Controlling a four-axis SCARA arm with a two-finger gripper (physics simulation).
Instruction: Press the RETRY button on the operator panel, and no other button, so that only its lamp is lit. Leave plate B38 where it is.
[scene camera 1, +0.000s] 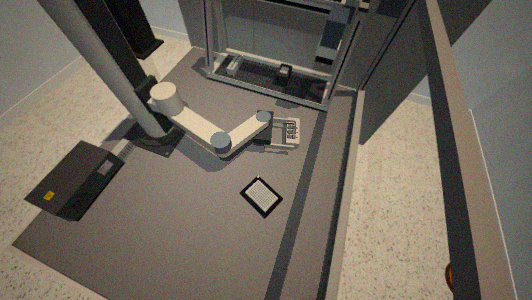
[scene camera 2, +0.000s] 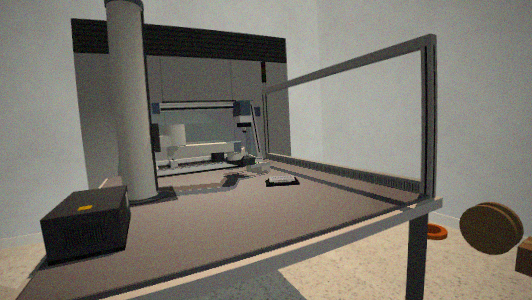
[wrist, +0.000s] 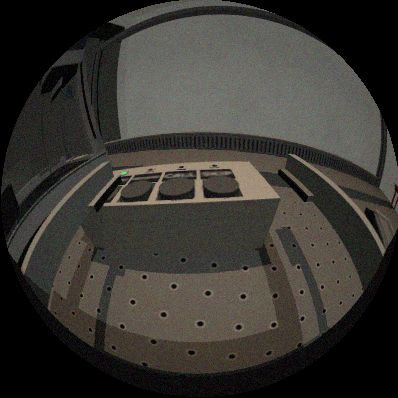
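Pixels of known places: gripper, fingertip midpoint: (scene camera 1: 294, 133) (scene camera 2: 261, 161) (wrist: 199, 161); arm's base, link origin: (scene camera 1: 161, 128) (scene camera 2: 142, 199).
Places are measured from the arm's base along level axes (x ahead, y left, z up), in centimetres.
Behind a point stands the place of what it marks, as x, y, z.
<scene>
The pale operator panel (scene camera 1: 298, 131) @[72.7, 21.2, 6.5] (scene camera 2: 257, 168) @[67.4, 16.5, 4.0] (wrist: 185, 225) @[67.0, 18.3, 4.7] stands at the far right of the work surface. In the wrist view a green lamp (wrist: 124, 173) @[70.5, 25.7, 6.6] is lit at its left end; the lamps of the other three buttons look dark. Those dark round buttons (wrist: 136, 190) @[67.3, 21.8, 6.9] (wrist: 176, 188) @[68.0, 19.0, 6.9] (wrist: 221, 187) @[68.5, 16.2, 6.9] show, but their labels are too blurred to read. The RETRY button at the left end is mostly hidden by the left fingertip; contact cannot be told. My gripper (scene camera 1: 292, 133) @[71.1, 18.2, 7.6] (wrist: 199, 161) @[71.1, 18.2, 7.6] is open and empty, its fingers astride the panel. White plate B38 (scene camera 1: 261, 196) @[66.2, -17.3, 2.9] (scene camera 2: 282, 179) @[64.4, -20.3, 3.9] lies in a black holder.
A dark box (scene camera 1: 72, 177) @[-9.4, -40.6, 12.7] (scene camera 2: 87, 220) @[-10.8, -55.0, 10.9] stands at the near left. The arm's column (scene camera 1: 107, 70) @[3.9, -6.4, 44.0] (scene camera 2: 131, 100) @[0.3, -7.5, 45.1] rises behind it. A framed enclosure (scene camera 1: 270, 91) @[48.8, 45.1, 5.3] stands at the back. A low rail (scene camera 1: 348, 180) @[102.0, 3.1, 6.0] and a tall frame (scene camera 2: 428, 120) @[100.3, -71.3, 30.1] bound the right side.
</scene>
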